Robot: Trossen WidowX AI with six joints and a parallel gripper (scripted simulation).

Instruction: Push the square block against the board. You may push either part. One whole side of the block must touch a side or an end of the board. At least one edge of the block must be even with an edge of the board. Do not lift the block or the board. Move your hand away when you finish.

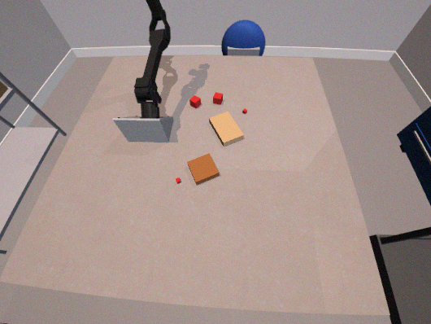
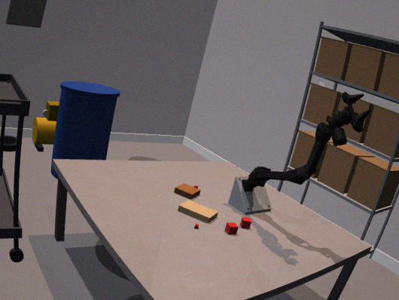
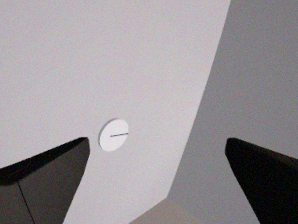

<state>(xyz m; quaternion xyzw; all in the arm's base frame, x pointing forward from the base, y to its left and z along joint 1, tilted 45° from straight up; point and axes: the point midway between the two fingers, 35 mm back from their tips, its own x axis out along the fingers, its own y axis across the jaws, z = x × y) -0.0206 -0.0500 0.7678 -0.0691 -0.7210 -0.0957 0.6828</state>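
The pale wooden board lies 35 cm ahead of my gripper tip, 49 cm to the right of it and 71 cm below it. Also, from my gripper tip: square block: 26 cm ahead, 71 cm to the right, 71 cm below.
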